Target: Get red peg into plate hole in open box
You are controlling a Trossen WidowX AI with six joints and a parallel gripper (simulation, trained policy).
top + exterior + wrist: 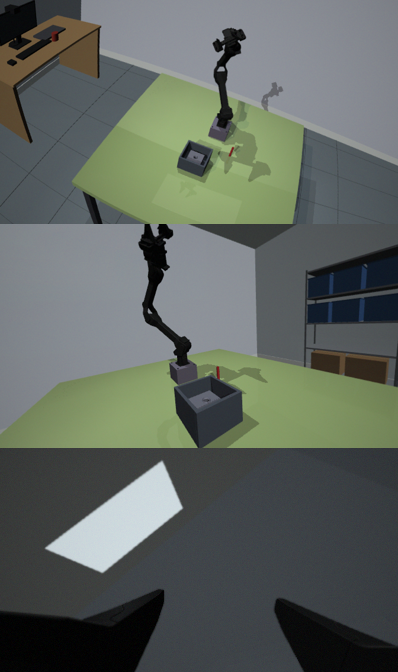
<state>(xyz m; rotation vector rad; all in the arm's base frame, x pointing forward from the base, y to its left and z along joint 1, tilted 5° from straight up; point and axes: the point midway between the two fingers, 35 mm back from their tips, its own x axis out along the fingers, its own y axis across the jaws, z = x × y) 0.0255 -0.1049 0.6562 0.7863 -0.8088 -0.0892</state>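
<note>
The red peg is 70 mm ahead of my gripper tip, 240 mm to the left of it and 720 mm below it. Round my gripper tip: grey plate 230 mm ahead, 40 mm to the left, 710 mm below; dark grey box 230 mm ahead, 40 mm to the left, 730 mm below.
</note>
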